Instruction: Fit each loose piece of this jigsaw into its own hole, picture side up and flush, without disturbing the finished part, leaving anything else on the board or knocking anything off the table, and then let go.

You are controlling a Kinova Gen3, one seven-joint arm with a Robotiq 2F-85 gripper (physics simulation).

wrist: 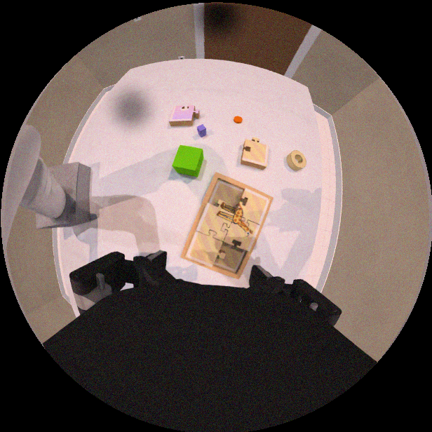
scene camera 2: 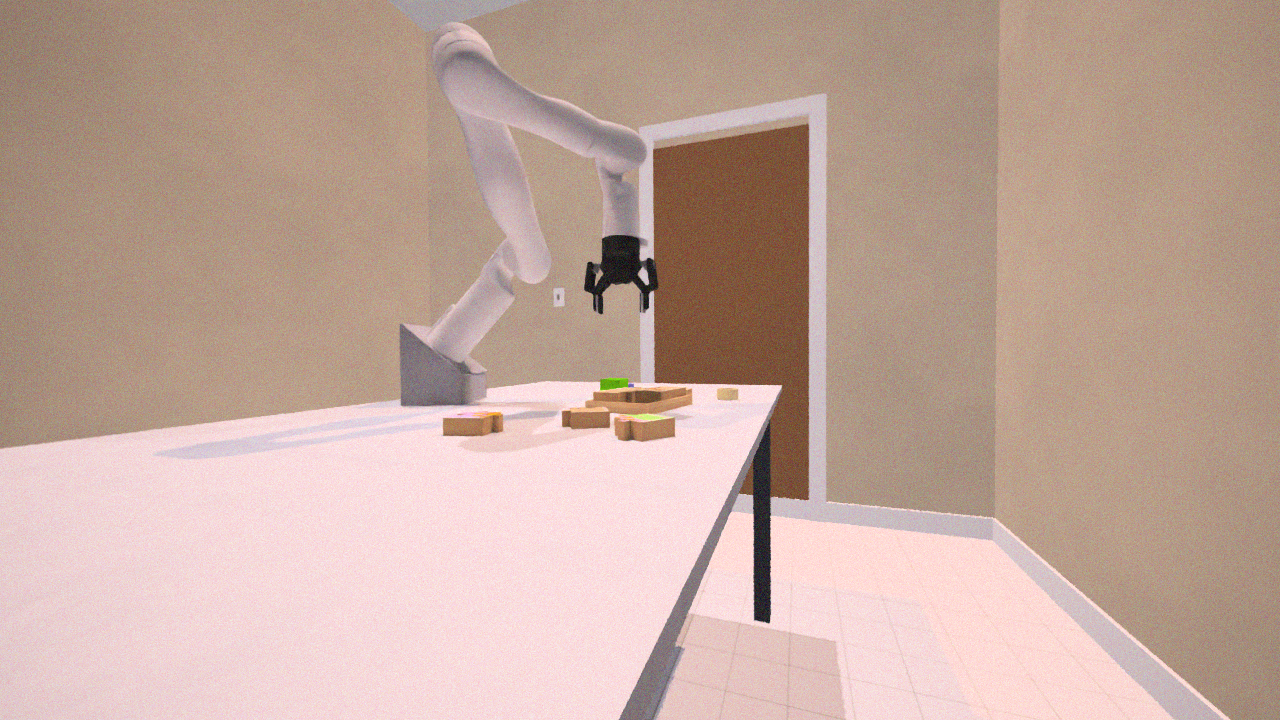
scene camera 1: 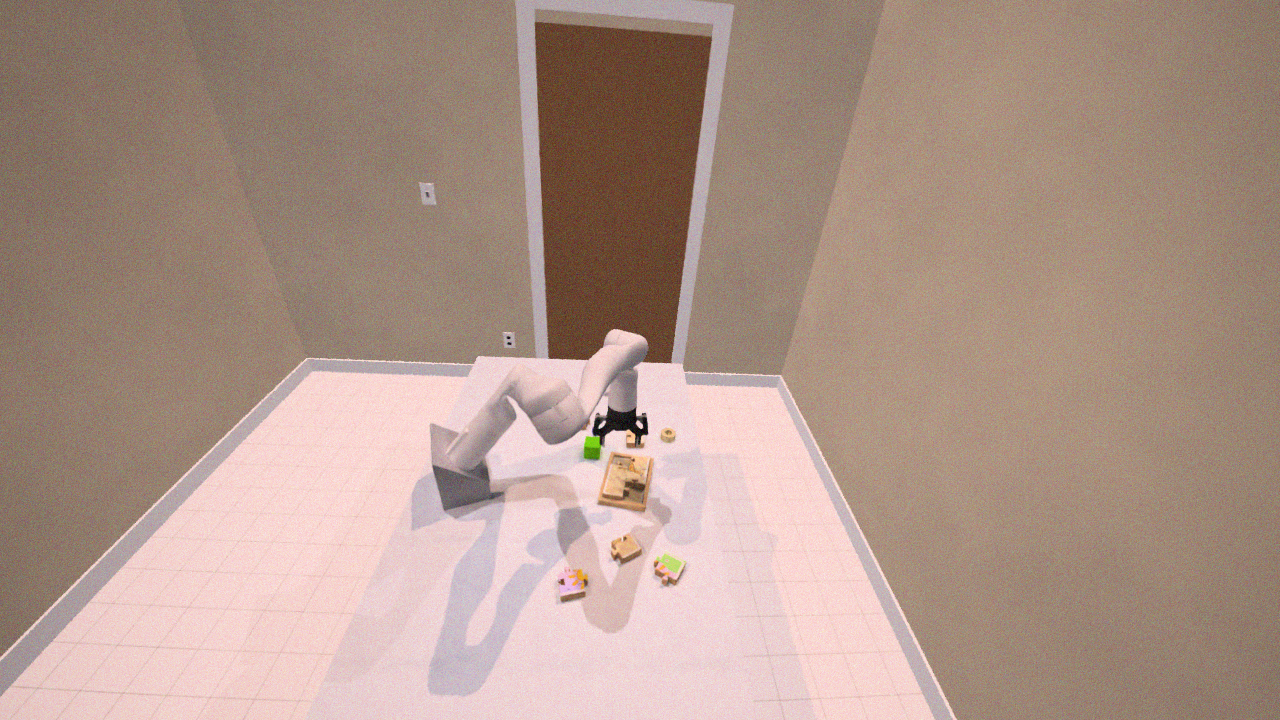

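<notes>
The jigsaw board (scene camera 1: 623, 505) (wrist: 245, 187) lies flat on the table. Its finished giraffe part (wrist: 212, 220) has an open hole (wrist: 228, 191) at the far left and another hole (wrist: 234, 260) at the near right in the wrist view. A tan loose piece (wrist: 255, 154) lies beyond the board, face up. Another tan piece (scene camera 1: 625, 548) (scene camera 2: 586, 418) lies on the table on the board's other side; its picture is unclear here. My gripper (scene camera 1: 618, 442) (scene camera 2: 622, 308) (wrist: 208, 268) is open and empty, high above the table.
A pink piece (wrist: 184, 115), purple cube (wrist: 201, 130), orange disc (wrist: 238, 119), green block (scene camera 1: 592, 447) (wrist: 188, 160) and tan ring (scene camera 1: 668, 435) (wrist: 296, 160) lie around the board's far side. A pink-orange piece (scene camera 1: 572, 583) (scene camera 2: 472, 423) and green-pink piece (scene camera 1: 669, 566) (scene camera 2: 644, 427) lie near scene camera 1.
</notes>
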